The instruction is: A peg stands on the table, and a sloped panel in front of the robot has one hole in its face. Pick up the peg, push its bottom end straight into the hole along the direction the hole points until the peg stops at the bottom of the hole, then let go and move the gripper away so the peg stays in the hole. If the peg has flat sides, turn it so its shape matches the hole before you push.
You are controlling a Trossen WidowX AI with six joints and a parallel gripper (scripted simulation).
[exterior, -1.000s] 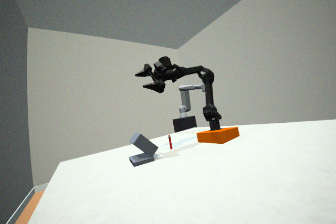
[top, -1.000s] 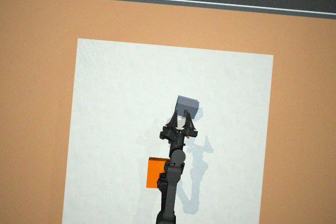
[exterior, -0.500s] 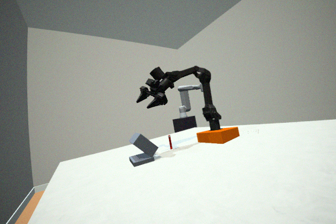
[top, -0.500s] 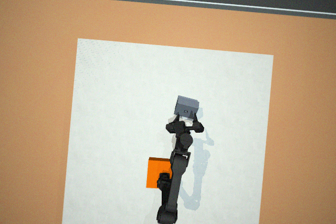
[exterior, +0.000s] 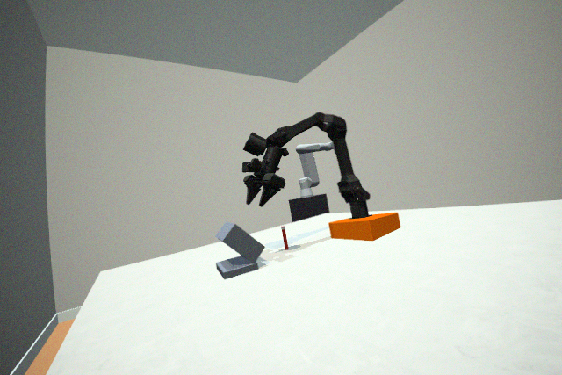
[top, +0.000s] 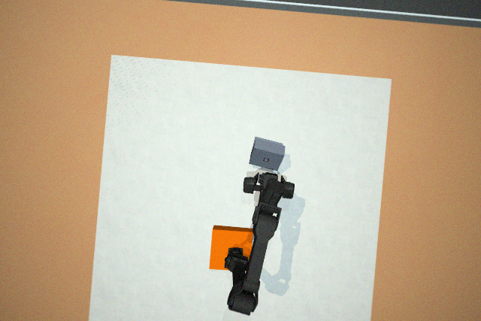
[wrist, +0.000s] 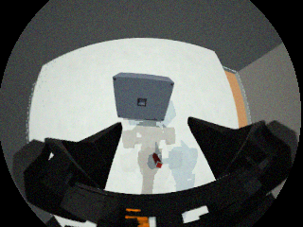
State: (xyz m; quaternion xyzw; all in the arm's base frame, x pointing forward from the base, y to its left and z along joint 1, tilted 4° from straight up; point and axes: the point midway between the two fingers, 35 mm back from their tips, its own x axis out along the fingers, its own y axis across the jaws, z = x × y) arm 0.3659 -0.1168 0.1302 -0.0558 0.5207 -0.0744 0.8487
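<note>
My gripper tip is now 11 cm past the red peg, 1 cm to the left of it and 12 cm above it. From my gripper tip the other things lie so: grey sloped panel: 7 cm ahead, 1 cm to the left, 10 cm below.
</note>
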